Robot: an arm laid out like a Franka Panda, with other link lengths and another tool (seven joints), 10 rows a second.
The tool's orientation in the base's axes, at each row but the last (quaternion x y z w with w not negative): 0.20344 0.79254 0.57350 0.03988; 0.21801 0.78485 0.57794 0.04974; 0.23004 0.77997 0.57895 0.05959; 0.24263 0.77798 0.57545 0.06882; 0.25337 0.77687 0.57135 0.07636; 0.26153 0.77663 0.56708 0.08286; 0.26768 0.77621 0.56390 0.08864; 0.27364 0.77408 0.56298 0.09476; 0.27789 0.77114 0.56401 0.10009; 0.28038 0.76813 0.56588 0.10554
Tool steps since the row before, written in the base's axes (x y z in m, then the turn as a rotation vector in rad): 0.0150 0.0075 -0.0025 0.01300 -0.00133 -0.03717; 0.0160 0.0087 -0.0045 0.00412 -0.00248 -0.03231; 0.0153 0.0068 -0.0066 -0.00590 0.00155 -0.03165; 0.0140 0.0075 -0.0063 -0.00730 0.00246 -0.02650; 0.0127 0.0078 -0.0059 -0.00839 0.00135 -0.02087; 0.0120 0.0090 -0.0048 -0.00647 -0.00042 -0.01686; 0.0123 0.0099 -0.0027 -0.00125 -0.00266 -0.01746; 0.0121 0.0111 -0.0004 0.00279 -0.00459 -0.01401; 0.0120 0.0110 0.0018 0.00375 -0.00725 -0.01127; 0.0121 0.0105 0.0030 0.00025 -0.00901 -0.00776
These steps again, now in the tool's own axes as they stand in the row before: -0.0114 0.0038 0.0120 -0.01870 -0.03114 0.01527; -0.0117 0.0024 0.0145 -0.01032 -0.02943 0.00973; -0.0118 -0.0002 0.0136 0.00041 -0.03081 0.00945; -0.0099 0.0000 0.0139 0.00293 -0.02625 0.00800; -0.0082 0.0001 0.0138 0.00430 -0.02161 0.00472; -0.0065 0.0013 0.0143 0.00245 -0.01769 0.00268; -0.0057 0.0036 0.0145 -0.00319 -0.01709 0.00333; -0.0042 0.0059 0.0147 -0.00702 -0.01305 0.00238; -0.0037 0.0078 0.0140 -0.00881 -0.01076 -0.00027; -0.0037 0.0087 0.0133 -0.00637 -0.00895 -0.00456
